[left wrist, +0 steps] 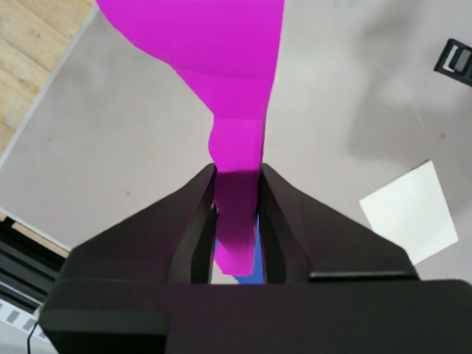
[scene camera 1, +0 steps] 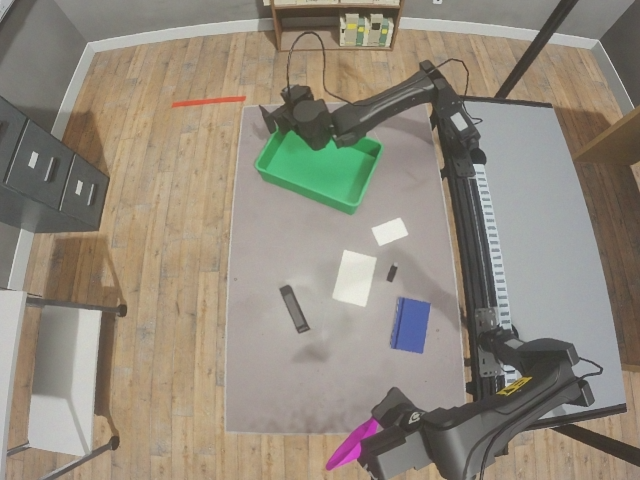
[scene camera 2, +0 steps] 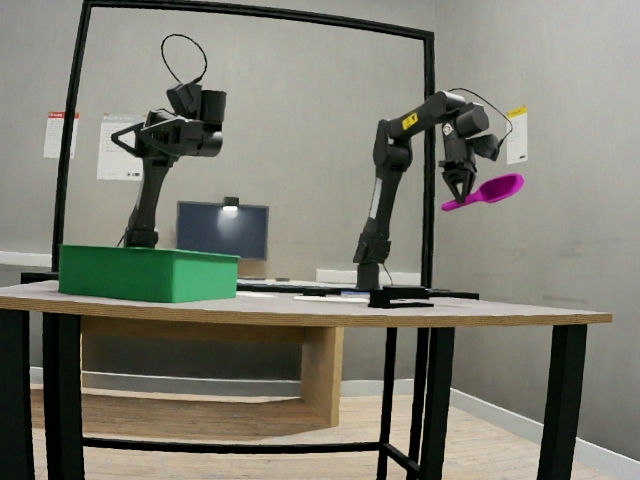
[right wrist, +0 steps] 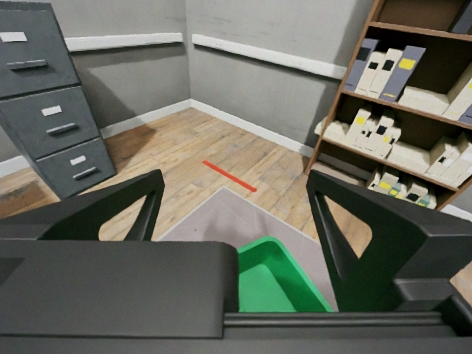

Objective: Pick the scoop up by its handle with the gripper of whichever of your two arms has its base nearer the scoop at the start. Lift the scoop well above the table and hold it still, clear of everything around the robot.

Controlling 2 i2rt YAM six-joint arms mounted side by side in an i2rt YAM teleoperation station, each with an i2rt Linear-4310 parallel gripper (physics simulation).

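Frame: origin at the left arm's base, x down, y left, z ahead, level; metres.
Seen in the pictures: left gripper, fingertip midpoint: [left wrist: 237, 176] [scene camera 1: 383, 408] [scene camera 2: 462, 204]; right gripper, fingertip midpoint: [scene camera 1: 274, 96] [scene camera 2: 125, 136] [right wrist: 235, 177]; left arm's base, origin of the base link: [scene camera 1: 486, 341] [scene camera 2: 367, 291]; right arm's base, origin of the base link: [scene camera 1: 458, 152].
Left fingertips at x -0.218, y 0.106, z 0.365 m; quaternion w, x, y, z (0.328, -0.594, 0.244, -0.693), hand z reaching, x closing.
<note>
Pixels of each thing's top centre, then the offset from my left fingertips to it. Level surfaces: height alone.
- table, its level: dx +0.228 m
- green bin, middle of its top: [scene camera 2: 154, 250] [scene camera 1: 320, 154] dx +0.144, dy -0.684, dz +0.123 m
- black tool, middle of its top: [scene camera 2: 402, 286] [scene camera 1: 293, 308] dx +0.188, dy -0.225, dz +0.204 m
- small dark item, middle of its top: [scene camera 2: 312, 294] [scene camera 1: 393, 271] dx +0.219, dy -0.329, dz -0.088 m
- blue book, middle of its top: [left wrist: 254, 249] [scene camera 2: 372, 293] [scene camera 1: 411, 325] dx +0.215, dy -0.170, dz -0.132 m
A magenta scoop [scene camera 1: 351, 446] [scene camera 2: 500, 188] [left wrist: 240, 95] is held by its handle, high above the table's level in scene camera 2, with its bowl tilted up and pointing right there. My left gripper [scene camera 2: 461, 198] [left wrist: 237, 176] is shut on the handle, one finger on each side in the left wrist view. In scene camera 1 the left fingers are mostly hidden by the arm. The scoop touches nothing but the gripper. My right gripper [right wrist: 235, 177] is open and empty, raised above the green bin's far end in scene camera 1.
On the table [scene camera 1: 268, 382] [scene camera 2: 542, 314] are a green bin [scene camera 1: 317, 192] [scene camera 2: 116, 273] [right wrist: 305, 285], a black tool [scene camera 1: 294, 308], white sheets [scene camera 1: 354, 279] [scene camera 1: 389, 231], a small dark item [scene camera 1: 392, 272] and a blue book [scene camera 1: 412, 325]. A black frame post [scene camera 2: 428, 155] stands behind the left arm.
</note>
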